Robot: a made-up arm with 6 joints. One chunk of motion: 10 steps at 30 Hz.
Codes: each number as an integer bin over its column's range. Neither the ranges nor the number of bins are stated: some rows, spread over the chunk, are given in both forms.
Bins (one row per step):
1: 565 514 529 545 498 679
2: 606 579 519 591 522 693
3: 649 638 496 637 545 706
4: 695 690 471 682 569 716
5: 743 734 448 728 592 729
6: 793 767 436 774 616 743
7: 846 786 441 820 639 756
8: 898 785 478 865 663 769
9: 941 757 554 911 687 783
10: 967 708 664 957 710 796
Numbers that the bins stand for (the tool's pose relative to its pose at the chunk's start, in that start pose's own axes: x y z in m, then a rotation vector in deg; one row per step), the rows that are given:
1: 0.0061 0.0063 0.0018 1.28 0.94 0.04
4: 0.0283 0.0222 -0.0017 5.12 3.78 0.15
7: 0.0540 0.0308 -0.0035 8.98 6.59 0.27
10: 0.0746 0.0238 0.0099 12.82 9.43 0.39
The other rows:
2: 0.0131 0.0122 0.0012 2.56 1.90 0.08
3: 0.0204 0.0175 -0.0002 3.85 2.82 0.12
5: 0.0364 0.0261 -0.0031 6.40 4.70 0.19
6: 0.0449 0.0291 -0.0038 7.69 5.66 0.23
8: 0.0628 0.0307 -0.0013 10.24 7.55 0.31
9: 0.0701 0.0282 0.0033 11.53 8.51 0.35

